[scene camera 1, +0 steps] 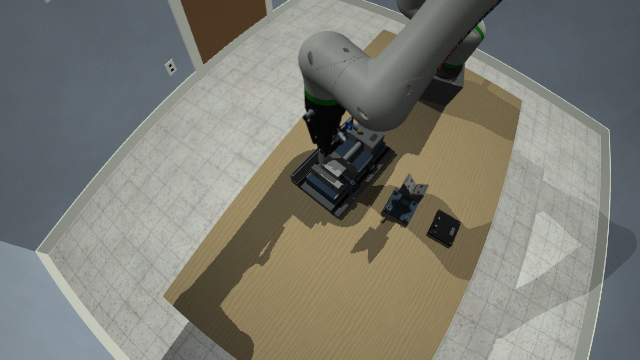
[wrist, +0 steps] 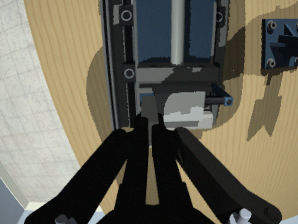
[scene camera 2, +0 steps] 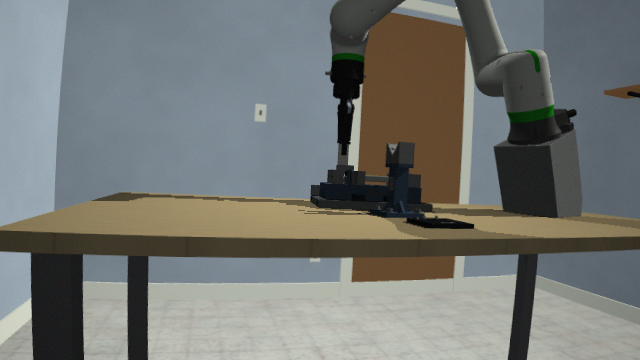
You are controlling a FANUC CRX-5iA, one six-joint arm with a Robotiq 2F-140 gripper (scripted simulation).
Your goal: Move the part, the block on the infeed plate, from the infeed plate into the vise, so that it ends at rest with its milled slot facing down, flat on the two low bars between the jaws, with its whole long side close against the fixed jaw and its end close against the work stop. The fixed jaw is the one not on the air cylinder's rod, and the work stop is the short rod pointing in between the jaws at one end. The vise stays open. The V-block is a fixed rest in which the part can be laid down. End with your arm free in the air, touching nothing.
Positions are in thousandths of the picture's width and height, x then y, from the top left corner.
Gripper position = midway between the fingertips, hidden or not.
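Observation:
There's a moving jaw (wrist: 549, 324) that I can see from my wrist, and a part (wrist: 592, 462) as well. As for my gripper (scene camera 2: 535, 465), it's visible through scene camera 2, and you'd also find my gripper (scene camera 1: 505, 443) and, from the wrist, that same gripper (wrist: 498, 475).

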